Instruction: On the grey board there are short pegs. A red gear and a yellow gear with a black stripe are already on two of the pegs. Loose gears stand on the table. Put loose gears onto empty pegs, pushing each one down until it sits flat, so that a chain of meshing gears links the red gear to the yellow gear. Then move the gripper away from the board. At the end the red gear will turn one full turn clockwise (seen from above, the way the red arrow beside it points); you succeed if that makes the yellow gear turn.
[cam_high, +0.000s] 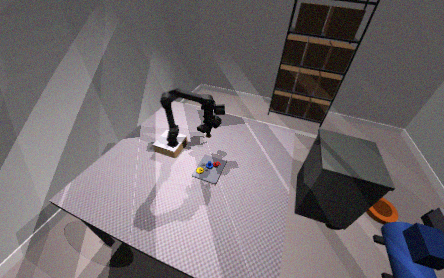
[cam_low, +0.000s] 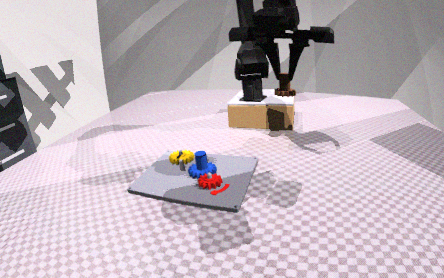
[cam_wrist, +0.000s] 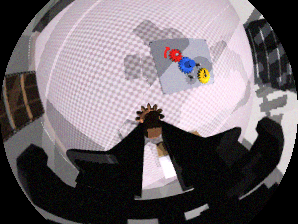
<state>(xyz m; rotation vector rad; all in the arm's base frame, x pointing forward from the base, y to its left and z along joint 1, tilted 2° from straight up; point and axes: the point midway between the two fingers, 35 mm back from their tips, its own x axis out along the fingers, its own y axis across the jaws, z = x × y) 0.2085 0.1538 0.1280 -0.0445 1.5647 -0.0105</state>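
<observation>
Now: the blue gear 15 cm below my gripper tip, 13 cm to the right of it and 10 cm ahead of it. The rest, counted from my gripper tip: red gear (15 cm below, 13 cm ahead, 10 cm to the right); then brown gear (1 cm below); then red arrow (16 cm below, 14 cm ahead, 7 cm to the right).
</observation>
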